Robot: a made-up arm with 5 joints.
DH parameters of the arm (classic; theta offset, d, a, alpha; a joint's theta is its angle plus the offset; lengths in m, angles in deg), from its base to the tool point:
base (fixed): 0 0.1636 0 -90
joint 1: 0 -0.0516 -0.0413 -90
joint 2: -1.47 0 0.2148 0
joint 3: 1.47 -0.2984 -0.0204 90
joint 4: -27.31 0 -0.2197 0
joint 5: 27.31 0.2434 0.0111 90
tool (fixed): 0 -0.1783 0 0
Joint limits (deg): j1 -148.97..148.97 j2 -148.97..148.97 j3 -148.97..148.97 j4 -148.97..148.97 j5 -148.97..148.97
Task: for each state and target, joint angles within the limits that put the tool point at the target. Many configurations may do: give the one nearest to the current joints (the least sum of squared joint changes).
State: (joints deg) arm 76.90 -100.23 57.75 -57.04 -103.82
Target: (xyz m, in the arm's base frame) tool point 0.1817 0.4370 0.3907
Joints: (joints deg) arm 65.50 -99.03 58.30 -86.37 -65.38
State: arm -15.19 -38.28 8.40 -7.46 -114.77
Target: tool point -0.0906 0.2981 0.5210
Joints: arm -7.20 -40.23 24.60 13.07 -142.39
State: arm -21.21 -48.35 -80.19 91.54 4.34
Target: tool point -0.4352 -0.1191 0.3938
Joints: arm -39.03 -29.54 -38.20 90.79 -10.86
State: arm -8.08 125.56 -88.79 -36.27 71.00
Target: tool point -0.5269 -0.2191 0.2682
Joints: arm -2.34 101.07 -128.35 -5.77 82.26
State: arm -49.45 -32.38 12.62 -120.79 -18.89
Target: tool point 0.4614 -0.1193 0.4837
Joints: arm -17.72 9.06 38.56 -96.90 -5.04
